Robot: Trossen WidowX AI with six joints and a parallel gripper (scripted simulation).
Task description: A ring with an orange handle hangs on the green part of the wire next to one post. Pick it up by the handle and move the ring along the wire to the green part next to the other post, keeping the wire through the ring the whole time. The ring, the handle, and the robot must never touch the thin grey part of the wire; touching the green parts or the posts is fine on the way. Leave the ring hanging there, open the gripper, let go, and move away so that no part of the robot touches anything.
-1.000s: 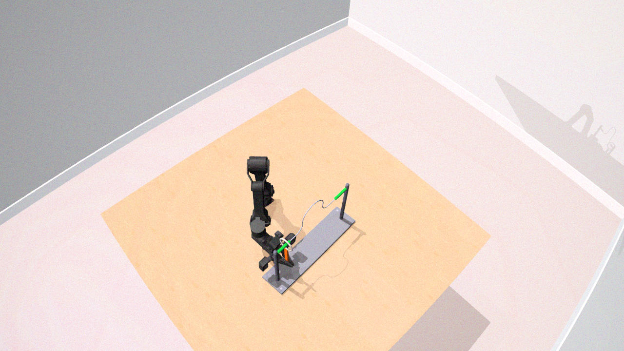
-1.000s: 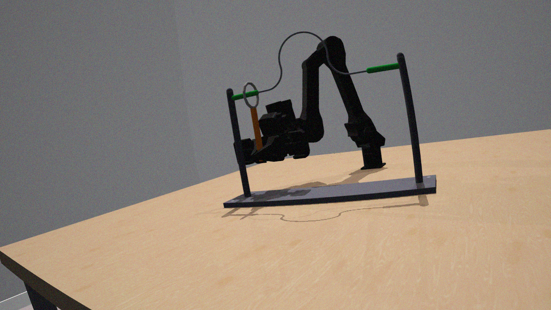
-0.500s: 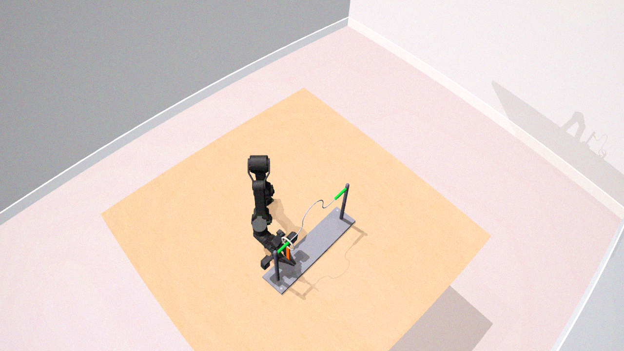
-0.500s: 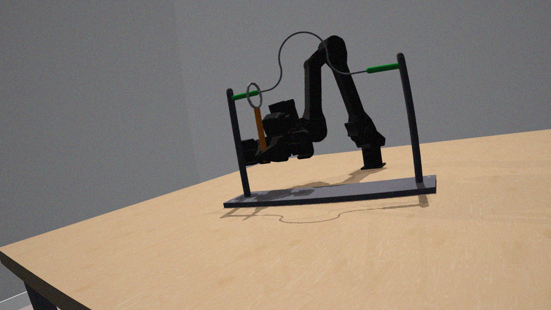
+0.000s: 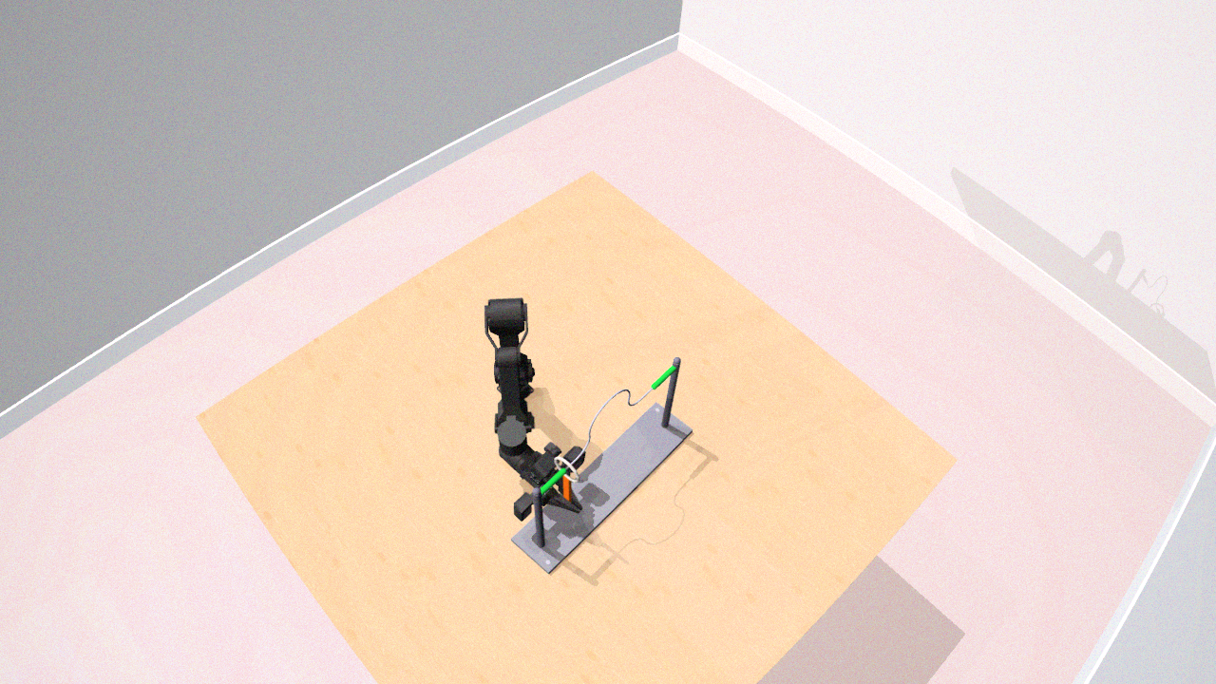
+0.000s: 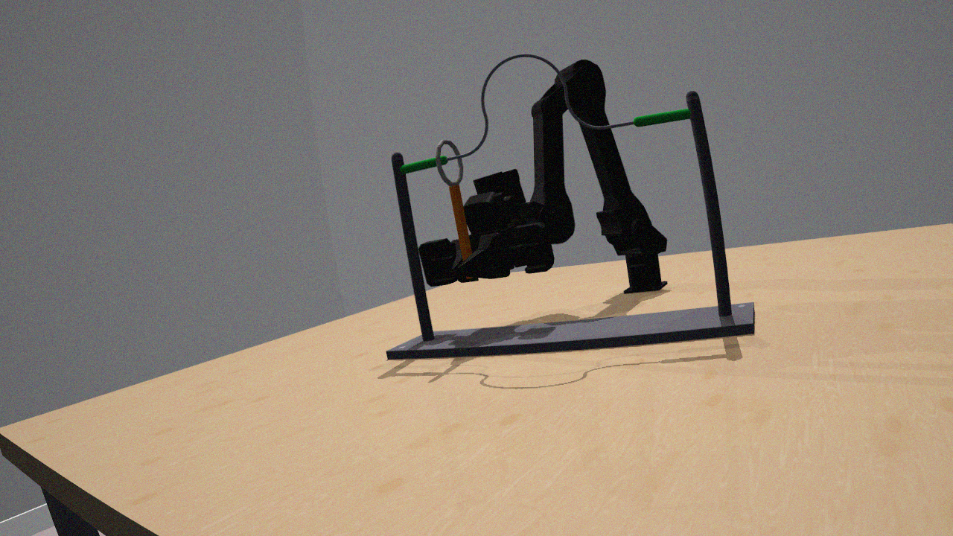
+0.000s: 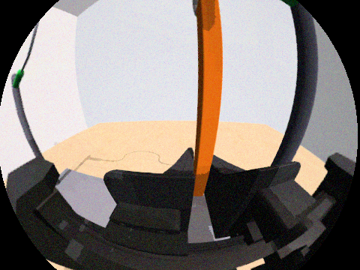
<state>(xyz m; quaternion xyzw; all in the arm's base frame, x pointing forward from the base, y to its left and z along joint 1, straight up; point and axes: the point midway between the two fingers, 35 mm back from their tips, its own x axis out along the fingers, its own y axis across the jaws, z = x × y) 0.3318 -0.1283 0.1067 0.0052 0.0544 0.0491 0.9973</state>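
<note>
The ring with orange handle is 3 cm behind my gripper tip and 9 cm above it.
</note>
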